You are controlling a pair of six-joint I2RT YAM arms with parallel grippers.
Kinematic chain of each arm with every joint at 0, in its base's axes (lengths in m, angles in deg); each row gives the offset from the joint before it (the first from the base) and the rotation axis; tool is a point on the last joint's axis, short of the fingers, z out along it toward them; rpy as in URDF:
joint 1: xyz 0 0 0.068 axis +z
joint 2: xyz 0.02 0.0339 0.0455 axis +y
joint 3: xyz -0.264 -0.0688 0 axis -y
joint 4: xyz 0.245 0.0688 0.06 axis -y
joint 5: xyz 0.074 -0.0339 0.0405 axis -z
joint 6: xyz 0.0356 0 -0.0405 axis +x
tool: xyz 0 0 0 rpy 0 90 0
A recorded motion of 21 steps. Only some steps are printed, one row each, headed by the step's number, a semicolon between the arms.
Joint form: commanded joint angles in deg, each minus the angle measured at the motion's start. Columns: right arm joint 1, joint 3, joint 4, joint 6, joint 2, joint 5; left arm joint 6, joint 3, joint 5, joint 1, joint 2, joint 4.
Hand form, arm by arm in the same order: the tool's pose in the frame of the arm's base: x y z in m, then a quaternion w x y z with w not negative. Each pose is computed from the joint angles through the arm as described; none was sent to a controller.
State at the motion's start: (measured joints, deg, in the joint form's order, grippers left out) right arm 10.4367 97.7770 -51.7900 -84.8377 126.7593 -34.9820; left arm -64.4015 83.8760 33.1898 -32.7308 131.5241 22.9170
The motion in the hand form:
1: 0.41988 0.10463 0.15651 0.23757 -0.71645 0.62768 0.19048; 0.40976 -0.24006 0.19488 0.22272 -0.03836 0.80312 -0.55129
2: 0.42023 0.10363 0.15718 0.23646 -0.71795 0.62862 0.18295; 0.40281 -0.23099 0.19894 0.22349 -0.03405 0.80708 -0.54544
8: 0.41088 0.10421 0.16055 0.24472 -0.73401 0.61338 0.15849; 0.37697 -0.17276 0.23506 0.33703 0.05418 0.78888 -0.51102
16: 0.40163 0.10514 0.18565 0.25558 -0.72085 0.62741 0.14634; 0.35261 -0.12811 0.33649 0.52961 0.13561 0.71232 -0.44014
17: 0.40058 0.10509 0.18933 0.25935 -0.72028 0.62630 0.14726; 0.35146 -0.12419 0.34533 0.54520 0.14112 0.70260 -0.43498
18: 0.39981 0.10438 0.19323 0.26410 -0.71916 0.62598 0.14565; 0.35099 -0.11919 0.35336 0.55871 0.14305 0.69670 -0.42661
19: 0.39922 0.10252 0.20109 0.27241 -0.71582 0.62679 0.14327; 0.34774 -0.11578 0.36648 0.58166 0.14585 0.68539 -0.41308
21: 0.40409 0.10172 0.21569 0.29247 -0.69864 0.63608 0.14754; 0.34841 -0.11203 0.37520 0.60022 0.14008 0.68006 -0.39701
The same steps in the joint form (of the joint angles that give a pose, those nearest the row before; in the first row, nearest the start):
1: 0.90 -2.41 1.43 1.60 -1.43 0.70; 6.29 -3.70 2.31 4.86 -11.63 -4.28
2: 0.81 -2.50 1.69 1.52 -1.60 1.49; 7.70 -6.07 2.75 5.48 -14.08 -5.41
8: 1.25 -6.54 4.85 -0.23 -4.58 3.08; 23.16 -16.89 4.24 11.10 -26.99 -3.76
16: 1.69 -7.78 4.60 3.27 -9.07 3.87; 37.41 -15.24 0.30 15.77 -41.24 -4.82
17: 1.69 -7.78 4.42 3.36 -9.60 3.52; 38.20 -14.62 0.30 16.29 -41.96 -4.46
18: 1.60 -7.86 4.50 3.54 -10.21 3.34; 39.08 -13.84 0.03 16.99 -42.57 -4.81
19: 1.34 -7.60 4.33 3.97 -11.17 2.99; 40.39 -12.78 -1.27 17.26 -43.71 -4.98
21: 0.99 -5.33 4.16 6.87 -11.62 1.50; 41.37 -11.55 -3.12 17.70 -43.98 -5.34

